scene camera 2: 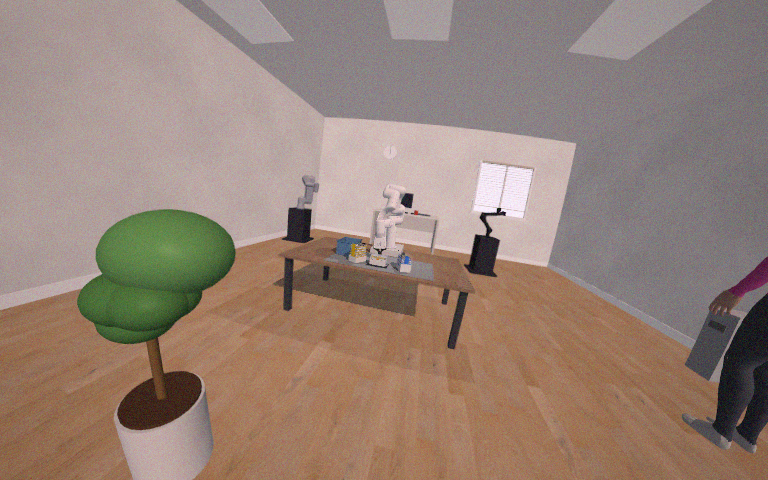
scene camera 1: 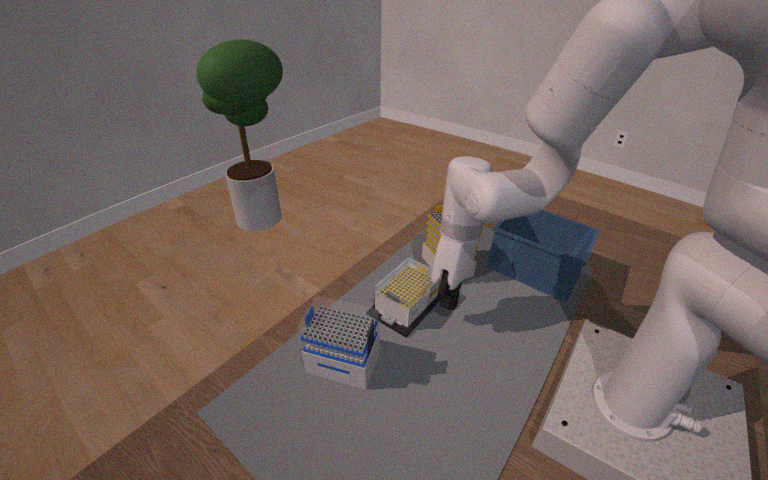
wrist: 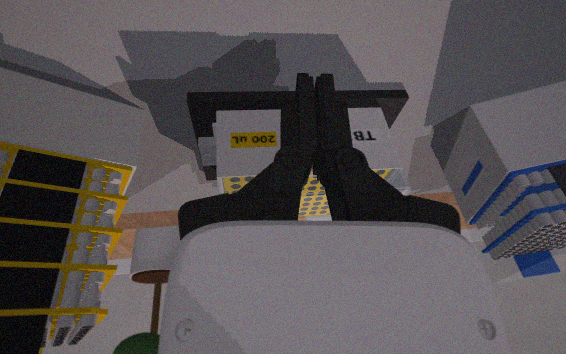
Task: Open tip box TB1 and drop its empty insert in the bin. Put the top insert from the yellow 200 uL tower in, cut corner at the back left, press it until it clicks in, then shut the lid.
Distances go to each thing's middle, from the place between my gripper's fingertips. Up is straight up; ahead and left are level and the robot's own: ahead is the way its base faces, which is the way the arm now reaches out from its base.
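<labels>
The blue bin (scene camera 1: pixel 543 250) is 120 mm behind my hand, 10 mm above it, and it's 300 mm to the right of it.
</labels>
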